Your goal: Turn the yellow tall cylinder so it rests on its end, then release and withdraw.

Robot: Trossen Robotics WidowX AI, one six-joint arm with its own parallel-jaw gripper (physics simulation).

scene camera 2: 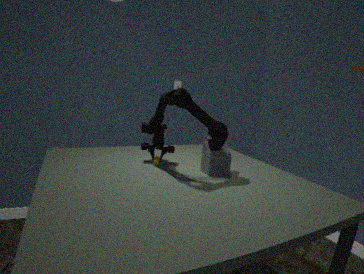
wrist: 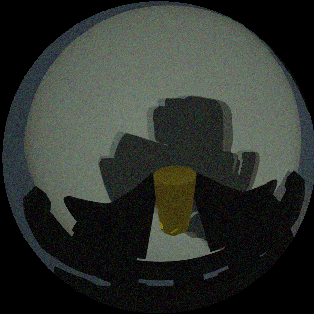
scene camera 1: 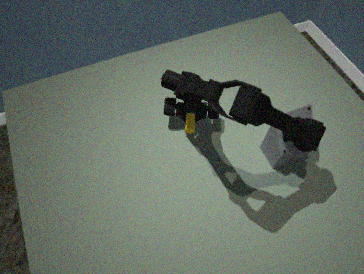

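The yellow tall cylinder (scene camera 1: pixel 190 124) (scene camera 2: pixel 156 160) (wrist: pixel 175 202) lies on its side at table level. In the wrist view its near end faces up the picture and its length runs down between the fingers. My gripper (scene camera 1: pixel 191 116) (scene camera 2: pixel 156 158) (wrist: pixel 172 176) points down over it and is shut on the cylinder, with one fingertip against each long side. In scene camera 1 the gripper body hides the cylinder's far part. Whether the cylinder touches the table all along its length is hard to tell in the dim light.
The pale green table (scene camera 1: pixel 100 175) (scene camera 2: pixel 125 215) (wrist: pixel 150 50) carries the arm's grey base block (scene camera 1: pixel 271 145) (scene camera 2: pixel 216 164), to the right of the gripper in both scene views. The arm's dark shadows fall across the table around the cylinder.
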